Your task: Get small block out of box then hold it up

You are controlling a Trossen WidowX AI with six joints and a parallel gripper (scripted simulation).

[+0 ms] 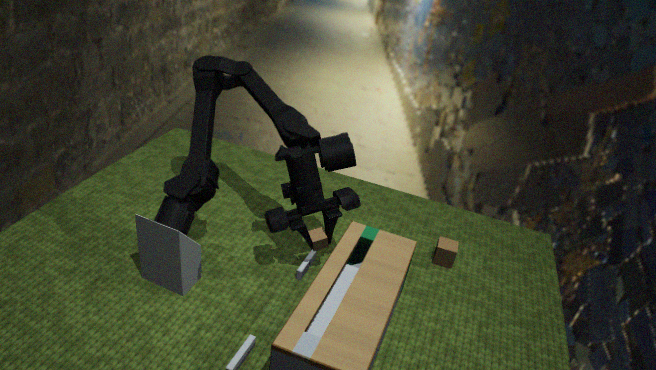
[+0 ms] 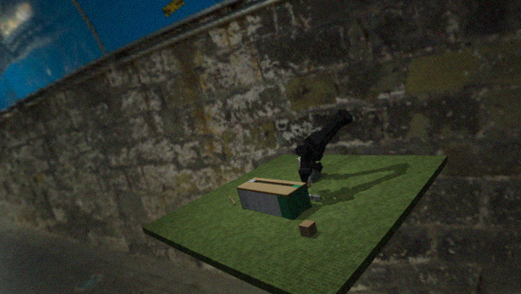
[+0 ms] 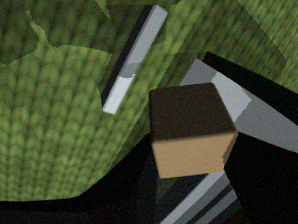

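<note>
My gripper tip is now 10 mm to the right of the tan block, 10 mm below it and 10 mm past it. Also, from my gripper tip: wood-topped box 130 mm to the right, 80 mm ahead, 20 mm below.
</note>
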